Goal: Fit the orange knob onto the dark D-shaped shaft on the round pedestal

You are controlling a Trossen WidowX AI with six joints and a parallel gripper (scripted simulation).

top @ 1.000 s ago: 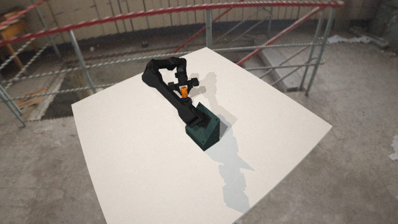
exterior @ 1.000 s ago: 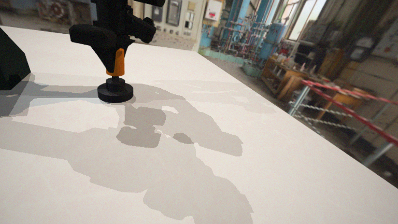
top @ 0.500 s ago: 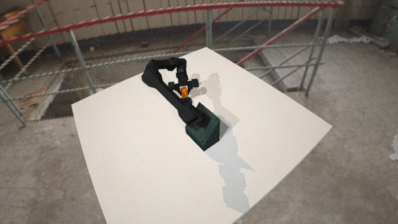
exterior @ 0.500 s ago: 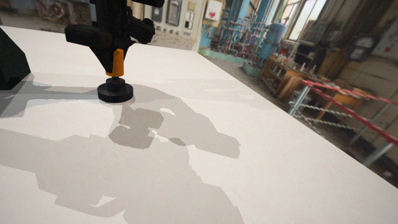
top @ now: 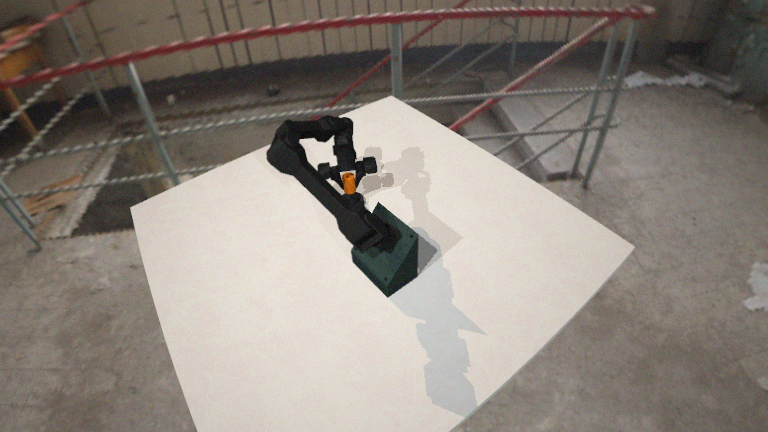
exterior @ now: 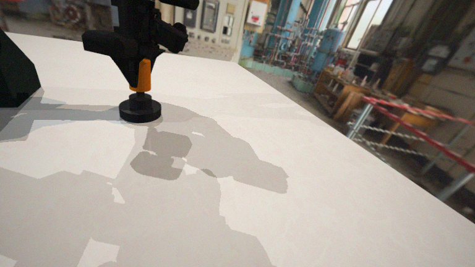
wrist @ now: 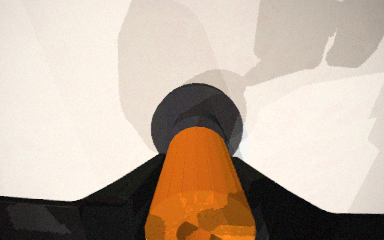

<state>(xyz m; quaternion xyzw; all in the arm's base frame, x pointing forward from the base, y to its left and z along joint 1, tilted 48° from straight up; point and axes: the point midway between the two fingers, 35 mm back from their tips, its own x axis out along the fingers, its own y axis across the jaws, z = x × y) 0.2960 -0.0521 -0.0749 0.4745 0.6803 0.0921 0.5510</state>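
My gripper tip is 20 mm below the orange knob. Round my gripper tip: dark round pedestal 40 mm below.
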